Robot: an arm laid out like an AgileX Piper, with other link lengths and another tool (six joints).
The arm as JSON. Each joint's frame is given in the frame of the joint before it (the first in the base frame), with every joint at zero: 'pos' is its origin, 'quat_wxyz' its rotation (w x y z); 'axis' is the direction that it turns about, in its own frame. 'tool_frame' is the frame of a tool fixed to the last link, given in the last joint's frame.
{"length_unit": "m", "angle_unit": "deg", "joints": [
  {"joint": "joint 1", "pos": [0.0, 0.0, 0.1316], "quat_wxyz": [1.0, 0.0, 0.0, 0.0], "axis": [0.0, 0.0, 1.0]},
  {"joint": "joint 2", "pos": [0.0, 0.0, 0.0], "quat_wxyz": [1.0, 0.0, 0.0, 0.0], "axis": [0.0, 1.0, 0.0]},
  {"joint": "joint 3", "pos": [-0.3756, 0.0, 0.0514], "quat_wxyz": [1.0, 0.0, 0.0, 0.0], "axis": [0.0, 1.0, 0.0]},
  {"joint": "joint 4", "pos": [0.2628, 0.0, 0.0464], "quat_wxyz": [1.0, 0.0, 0.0, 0.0], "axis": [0.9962, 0.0, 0.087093]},
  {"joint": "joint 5", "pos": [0.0, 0.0, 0.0], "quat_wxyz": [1.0, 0.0, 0.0, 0.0], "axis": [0.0, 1.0, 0.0]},
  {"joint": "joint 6", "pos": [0.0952, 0.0, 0.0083], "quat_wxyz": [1.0, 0.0, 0.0, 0.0], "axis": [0.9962, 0.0, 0.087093]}
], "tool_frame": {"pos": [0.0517, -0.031, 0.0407], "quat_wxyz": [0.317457, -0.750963, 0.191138, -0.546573]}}
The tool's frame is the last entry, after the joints.
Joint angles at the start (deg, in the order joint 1, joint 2, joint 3, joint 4, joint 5, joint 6):
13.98, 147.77, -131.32, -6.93, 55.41, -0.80
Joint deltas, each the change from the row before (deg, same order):
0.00, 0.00, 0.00, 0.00, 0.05, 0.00
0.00, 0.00, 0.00, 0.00, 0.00, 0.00
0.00, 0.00, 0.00, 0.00, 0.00, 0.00
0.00, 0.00, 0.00, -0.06, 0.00, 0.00
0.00, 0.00, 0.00, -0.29, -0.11, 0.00
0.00, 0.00, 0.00, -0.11, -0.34, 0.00
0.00, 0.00, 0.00, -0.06, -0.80, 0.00
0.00, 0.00, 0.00, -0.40, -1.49, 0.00
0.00, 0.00, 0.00, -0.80, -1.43, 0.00
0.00, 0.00, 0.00, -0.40, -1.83, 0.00
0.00, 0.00, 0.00, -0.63, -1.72, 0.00
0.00, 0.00, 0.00, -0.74, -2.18, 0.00
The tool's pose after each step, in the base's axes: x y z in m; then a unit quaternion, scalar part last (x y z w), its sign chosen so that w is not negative. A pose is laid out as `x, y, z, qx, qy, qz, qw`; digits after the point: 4 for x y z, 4 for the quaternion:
0.6933, 0.1285, 0.1386, -0.9745, 0.2062, -0.0089, 0.0885
0.6933, 0.1285, 0.1386, -0.9745, 0.2062, -0.0089, 0.0885
0.6933, 0.1285, 0.1386, -0.9745, 0.2062, -0.0089, 0.0885
0.6933, 0.1284, 0.1387, -0.9745, 0.2061, -0.0092, 0.0881
0.6937, 0.1281, 0.1390, -0.9748, 0.2053, -0.0110, 0.0863
0.6944, 0.1281, 0.1397, -0.9749, 0.2045, -0.0140, 0.0868
0.6961, 0.1287, 0.1410, -0.9749, 0.2030, -0.0203, 0.0895
0.6993, 0.1292, 0.1438, -0.9750, 0.1994, -0.0329, 0.0924
0.7024, 0.1291, 0.1469, -0.9754, 0.1950, -0.0465, 0.0920
0.7061, 0.1300, 0.1504, -0.9750, 0.1905, -0.0617, 0.0962
0.7095, 0.1306, 0.1541, -0.9747, 0.1855, -0.0767, 0.0982
0.7136, 0.1315, 0.1588, -0.9739, 0.1791, -0.0955, 0.1012

